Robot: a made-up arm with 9 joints. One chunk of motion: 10 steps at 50 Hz.
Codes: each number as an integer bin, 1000 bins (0 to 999) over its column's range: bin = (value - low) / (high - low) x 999, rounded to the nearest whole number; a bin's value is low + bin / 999 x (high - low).
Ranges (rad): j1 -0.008..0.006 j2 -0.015..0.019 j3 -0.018..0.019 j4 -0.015..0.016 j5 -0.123..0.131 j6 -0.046..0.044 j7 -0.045..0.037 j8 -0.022..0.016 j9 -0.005..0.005
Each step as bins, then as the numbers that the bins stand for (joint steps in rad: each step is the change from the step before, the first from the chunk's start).
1 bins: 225 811 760 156 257 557 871 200 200
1 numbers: -0.00485 0.01260 0.01015 -0.01016 -0.05766 0.00418 0.02649 -0.01439 -0.00300
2 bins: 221 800 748 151 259 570 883 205 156
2 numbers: -0.00490 0.01223 0.00970 -0.01031 -0.05715 0.00535 0.02748 -0.01420 -0.00344
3 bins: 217 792 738 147 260 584 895 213 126
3 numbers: -0.00496 0.01195 0.00933 -0.01044 -0.05689 0.00661 0.02846 -0.01390 -0.00374
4 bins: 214 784 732 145 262 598 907 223 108
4 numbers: -0.00500 0.01168 0.00911 -0.01050 -0.05639 0.00787 0.02945 -0.01352 -0.00392
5 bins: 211 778 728 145 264 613 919 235 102
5 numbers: -0.00504 0.01148 0.00896 -0.01050 -0.05588 0.00923 0.03043 -0.01306 -0.00398
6 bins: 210 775 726 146 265 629 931 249 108
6 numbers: -0.00506 0.01138 0.00889 -0.01047 -0.05562 0.01067 0.03142 -0.01253 -0.00392
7 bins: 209 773 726 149 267 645 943 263 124
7 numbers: -0.00507 0.01131 0.00889 -0.01038 -0.05511 0.01211 0.03240 -0.01200 -0.00376
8 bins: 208 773 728 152 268 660 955 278 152
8 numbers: -0.00509 0.01131 0.00896 -0.01028 -0.05486 0.01346 0.03339 -0.01143 -0.00348
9 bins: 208 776 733 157 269 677 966 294 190
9 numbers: -0.00509 0.01141 0.00915 -0.01013 -0.05461 0.01499 0.03429 -0.01082 -0.00310
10 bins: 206 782 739 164 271 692 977 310 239
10 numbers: -0.00511 0.01161 0.00937 -0.00991 -0.05410 0.01634 0.03519 -0.01021 -0.00261
